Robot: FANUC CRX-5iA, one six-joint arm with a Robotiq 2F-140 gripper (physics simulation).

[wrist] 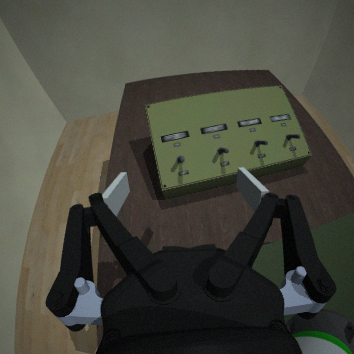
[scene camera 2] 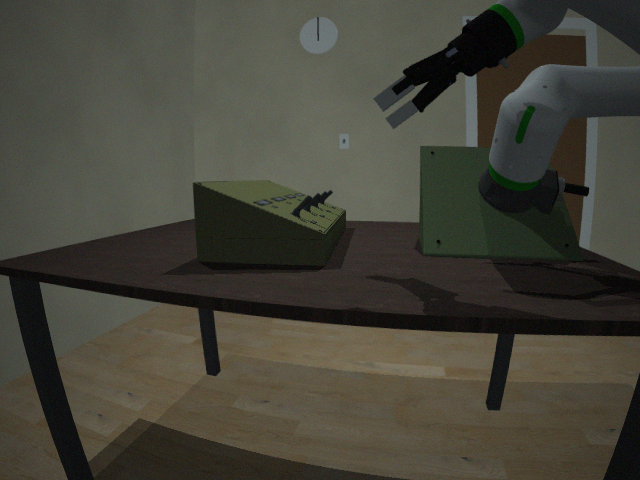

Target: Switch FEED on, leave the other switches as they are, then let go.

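A green switch box with a sloped panel stands on the table. Four dark levers stick out of its panel in a row. The leftmost lever in the wrist view sits below the leftmost label plate; the other levers are to its right. The lettering is too small to read, so I cannot tell FEED or the on and off positions from it. My gripper is open and empty, high above the table and clear of the box, to its upper right in the scene view.
The dark wooden table carries the box. A larger green pedestal stands at the right under the arm's base. A wall with a round clock and a brown door is behind.
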